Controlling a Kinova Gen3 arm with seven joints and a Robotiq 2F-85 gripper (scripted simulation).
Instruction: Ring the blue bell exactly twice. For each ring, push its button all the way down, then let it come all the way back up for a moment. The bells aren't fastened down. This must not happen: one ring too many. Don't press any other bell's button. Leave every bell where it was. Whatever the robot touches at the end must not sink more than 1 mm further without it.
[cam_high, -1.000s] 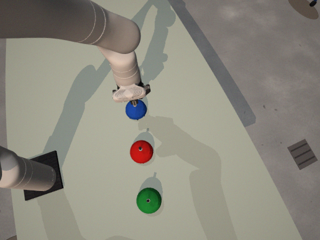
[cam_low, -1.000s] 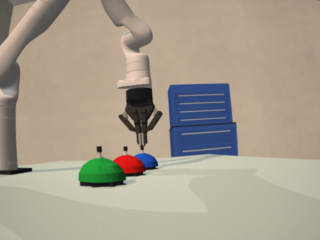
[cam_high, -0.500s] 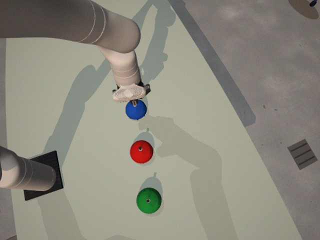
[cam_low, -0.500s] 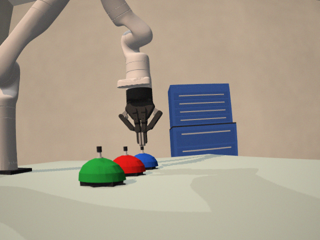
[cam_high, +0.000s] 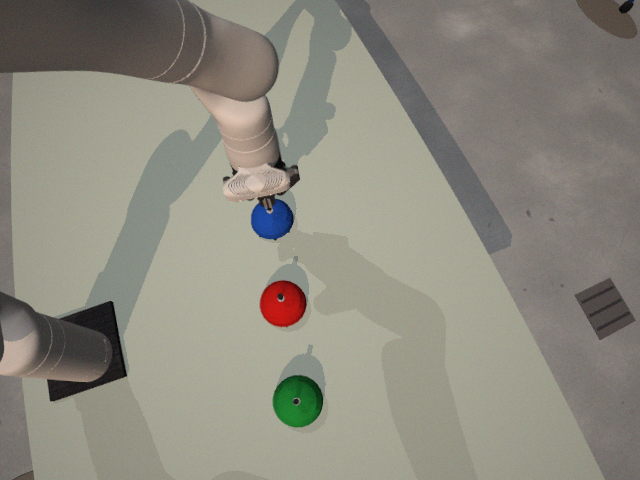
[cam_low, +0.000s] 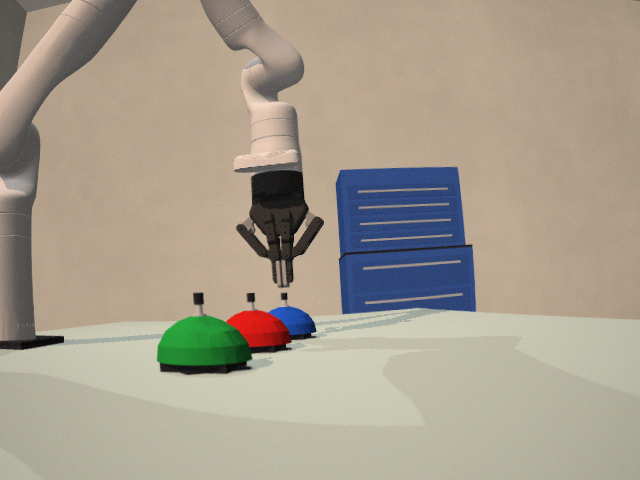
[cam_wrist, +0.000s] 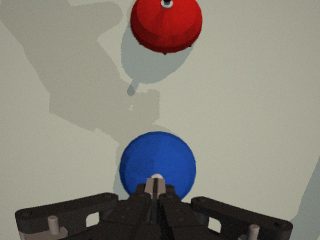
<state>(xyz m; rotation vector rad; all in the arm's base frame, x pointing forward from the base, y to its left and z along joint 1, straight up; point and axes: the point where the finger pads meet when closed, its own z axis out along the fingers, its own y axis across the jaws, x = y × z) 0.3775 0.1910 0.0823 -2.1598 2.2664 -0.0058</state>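
Now: hand 5 cm above the blue bell. Also, from my hand: red bell (1 cm behind, 17 cm to the right, 5 cm below); green bell (2 cm behind, 34 cm to the right, 5 cm below).
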